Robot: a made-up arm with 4 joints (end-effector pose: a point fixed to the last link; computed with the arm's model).
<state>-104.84 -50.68 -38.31 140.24</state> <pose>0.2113 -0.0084 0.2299 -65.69 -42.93 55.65</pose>
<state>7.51 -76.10 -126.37 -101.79</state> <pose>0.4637 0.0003 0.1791 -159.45 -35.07 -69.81</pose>
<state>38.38 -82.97 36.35 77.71</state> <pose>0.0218 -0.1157 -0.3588 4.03 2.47 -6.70</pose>
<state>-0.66 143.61 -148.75 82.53</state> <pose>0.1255 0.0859 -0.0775 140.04 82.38 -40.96</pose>
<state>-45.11 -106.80 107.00 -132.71</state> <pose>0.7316 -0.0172 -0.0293 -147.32 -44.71 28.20</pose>
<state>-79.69 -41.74 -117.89 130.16</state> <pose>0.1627 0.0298 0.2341 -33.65 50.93 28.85</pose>
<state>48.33 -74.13 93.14 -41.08</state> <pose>-0.1725 -0.2048 -0.6338 57.08 -5.41 -116.96</pose>
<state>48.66 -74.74 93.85 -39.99</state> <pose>-0.1717 -0.2082 -0.6317 57.05 -6.74 -116.22</pose>
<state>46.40 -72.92 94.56 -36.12</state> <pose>-0.1256 -0.2086 -0.6383 59.85 -8.21 -110.68</pose>
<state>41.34 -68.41 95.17 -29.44</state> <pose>-0.0300 -0.2021 -0.6453 65.32 -10.24 -99.89</pose>
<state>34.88 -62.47 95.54 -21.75</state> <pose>0.0878 -0.1867 -0.6373 71.41 -13.05 -86.42</pose>
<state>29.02 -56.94 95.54 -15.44</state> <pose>0.1885 -0.1673 -0.6151 76.12 -15.74 -74.35</pose>
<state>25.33 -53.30 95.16 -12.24</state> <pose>0.2464 -0.1528 -0.5963 78.63 -16.96 -67.17</pose>
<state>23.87 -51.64 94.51 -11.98</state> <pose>0.2656 -0.1463 -0.5910 79.43 -16.42 -65.05</pose>
